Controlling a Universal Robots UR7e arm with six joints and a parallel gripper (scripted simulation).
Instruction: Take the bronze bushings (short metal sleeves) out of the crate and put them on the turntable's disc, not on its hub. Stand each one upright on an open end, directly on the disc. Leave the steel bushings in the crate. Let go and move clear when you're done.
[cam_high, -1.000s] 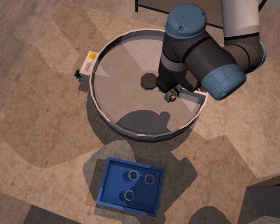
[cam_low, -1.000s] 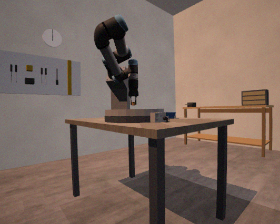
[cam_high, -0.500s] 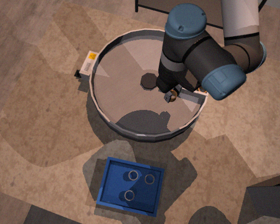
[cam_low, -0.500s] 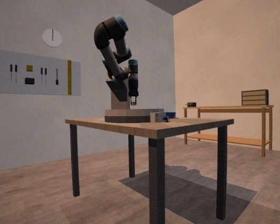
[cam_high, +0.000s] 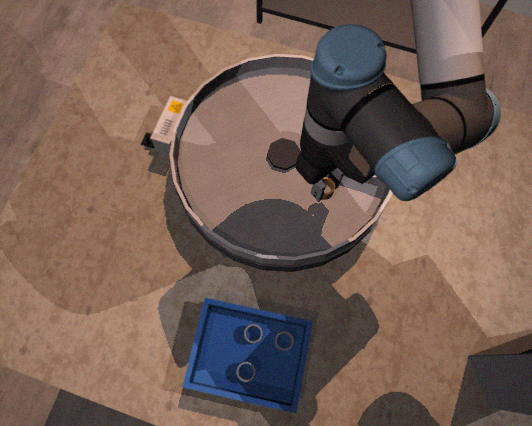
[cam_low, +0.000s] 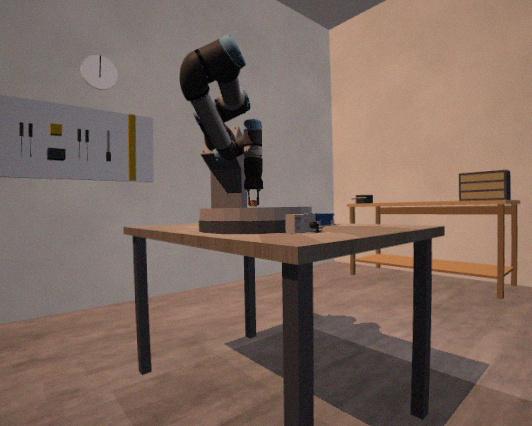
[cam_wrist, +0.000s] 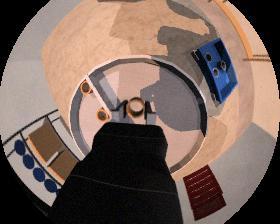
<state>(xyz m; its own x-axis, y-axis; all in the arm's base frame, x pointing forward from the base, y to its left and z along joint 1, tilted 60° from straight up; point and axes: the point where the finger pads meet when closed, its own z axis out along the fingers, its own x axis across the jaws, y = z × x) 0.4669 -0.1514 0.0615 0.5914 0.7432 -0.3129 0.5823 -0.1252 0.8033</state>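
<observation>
Now: the turntable disc 80 mm to the right of my hand, 80 mm ahead of it and 60 mm below it. From my hand the other things lie so: blue crate: 290 mm to the left, 100 mm ahead, 90 mm below.
</observation>
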